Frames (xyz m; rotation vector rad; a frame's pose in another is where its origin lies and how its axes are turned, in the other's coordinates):
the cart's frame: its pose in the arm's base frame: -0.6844 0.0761 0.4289 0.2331 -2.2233 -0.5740
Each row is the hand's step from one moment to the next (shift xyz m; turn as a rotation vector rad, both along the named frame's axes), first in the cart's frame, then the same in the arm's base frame.
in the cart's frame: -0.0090 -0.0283 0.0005 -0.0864 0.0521 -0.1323
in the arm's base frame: 0.0049 -0.0216 -0.0198 0.1576 0.0327 0.0420
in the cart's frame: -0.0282 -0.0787 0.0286 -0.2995 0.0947 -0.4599
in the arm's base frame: -0.0048 -0.0501 -0.0726 0.5456 0.0373 0.1056
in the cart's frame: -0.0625 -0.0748 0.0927 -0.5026 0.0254 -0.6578
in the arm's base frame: -0.0307 -0.0139 -0.1302 0.8266 -0.0177 0.0489
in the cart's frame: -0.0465 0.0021 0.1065 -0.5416 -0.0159 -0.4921
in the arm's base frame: -0.0499 0.0527 -0.0908 0.7261 0.0135 -0.0912
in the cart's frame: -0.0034 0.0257 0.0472 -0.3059 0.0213 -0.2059
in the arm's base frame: -0.0329 0.0392 -0.0169 0.3564 0.0577 -0.0781
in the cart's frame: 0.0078 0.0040 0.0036 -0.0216 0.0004 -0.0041
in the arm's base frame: -0.0077 0.0020 0.0051 0.0173 0.0065 -0.0120
